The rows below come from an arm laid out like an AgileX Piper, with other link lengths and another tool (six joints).
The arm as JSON. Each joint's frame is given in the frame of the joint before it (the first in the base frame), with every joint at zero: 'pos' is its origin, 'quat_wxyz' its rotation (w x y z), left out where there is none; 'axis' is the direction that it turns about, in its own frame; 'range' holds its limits. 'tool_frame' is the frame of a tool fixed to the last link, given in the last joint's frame.
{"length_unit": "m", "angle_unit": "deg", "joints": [
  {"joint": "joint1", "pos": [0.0, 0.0, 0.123], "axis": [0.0, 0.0, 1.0], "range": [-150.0, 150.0]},
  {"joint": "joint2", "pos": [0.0, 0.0, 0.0], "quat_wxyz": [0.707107, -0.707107, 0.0, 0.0], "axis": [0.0, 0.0, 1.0], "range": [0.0, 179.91]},
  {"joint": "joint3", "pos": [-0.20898, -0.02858, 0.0], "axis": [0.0, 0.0, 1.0], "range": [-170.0, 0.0]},
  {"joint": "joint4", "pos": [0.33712, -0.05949, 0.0], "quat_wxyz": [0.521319, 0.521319, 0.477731, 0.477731], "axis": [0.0, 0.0, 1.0], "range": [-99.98, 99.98]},
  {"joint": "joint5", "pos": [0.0, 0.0, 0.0], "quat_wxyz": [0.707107, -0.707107, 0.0, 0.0], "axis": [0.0, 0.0, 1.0], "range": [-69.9, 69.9]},
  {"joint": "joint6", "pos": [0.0, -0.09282, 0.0], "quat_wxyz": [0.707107, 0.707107, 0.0, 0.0], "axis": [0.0, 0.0, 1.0], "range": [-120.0, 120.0]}
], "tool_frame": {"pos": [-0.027, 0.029, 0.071], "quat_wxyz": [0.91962, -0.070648, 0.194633, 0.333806]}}
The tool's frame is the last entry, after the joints.
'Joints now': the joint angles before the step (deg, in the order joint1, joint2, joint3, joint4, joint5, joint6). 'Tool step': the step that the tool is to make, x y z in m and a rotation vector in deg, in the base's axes. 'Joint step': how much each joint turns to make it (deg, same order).
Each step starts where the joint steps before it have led.
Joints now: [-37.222, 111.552, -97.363, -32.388, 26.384, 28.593]
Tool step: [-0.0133, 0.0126, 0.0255, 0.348, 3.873, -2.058]
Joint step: [1.327, -4.424, 0.011, 0.219, 8.463, -2.114]
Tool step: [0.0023, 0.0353, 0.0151, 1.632, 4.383, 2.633]
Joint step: [3.411, -3.547, 0.004, 3.195, 7.392, -5.445]
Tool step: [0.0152, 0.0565, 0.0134, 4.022, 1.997, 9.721]
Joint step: [3.972, -3.064, -0.224, 10.788, 4.178, -11.563]
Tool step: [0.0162, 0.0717, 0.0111, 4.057, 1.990, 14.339]
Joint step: [4.678, -1.912, -0.992, 12.738, 4.415, -14.142]
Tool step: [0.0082, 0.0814, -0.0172, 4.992, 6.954, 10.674]
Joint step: [7.488, 0.151, -0.091, 4.974, 8.013, -4.167]
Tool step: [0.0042, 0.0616, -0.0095, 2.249, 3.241, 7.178]
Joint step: [6.336, 0.479, -0.004, 1.910, 3.197, -0.802]
